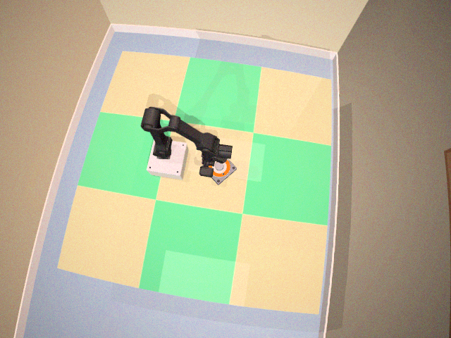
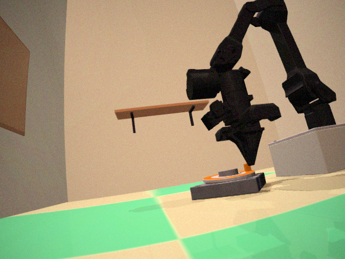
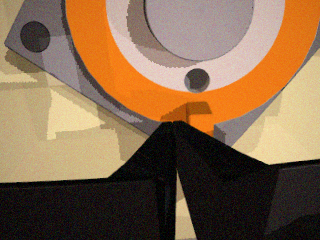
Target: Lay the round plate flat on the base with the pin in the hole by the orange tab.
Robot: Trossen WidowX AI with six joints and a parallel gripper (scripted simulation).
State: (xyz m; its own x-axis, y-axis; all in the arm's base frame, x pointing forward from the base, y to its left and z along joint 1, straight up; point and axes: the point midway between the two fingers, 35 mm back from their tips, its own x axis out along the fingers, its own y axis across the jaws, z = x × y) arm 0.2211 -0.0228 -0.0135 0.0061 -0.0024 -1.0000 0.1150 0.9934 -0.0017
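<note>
The square base lies 5 cm ahead of my gripper tip, 2 cm to the right of it and 2 cm below it.
</note>
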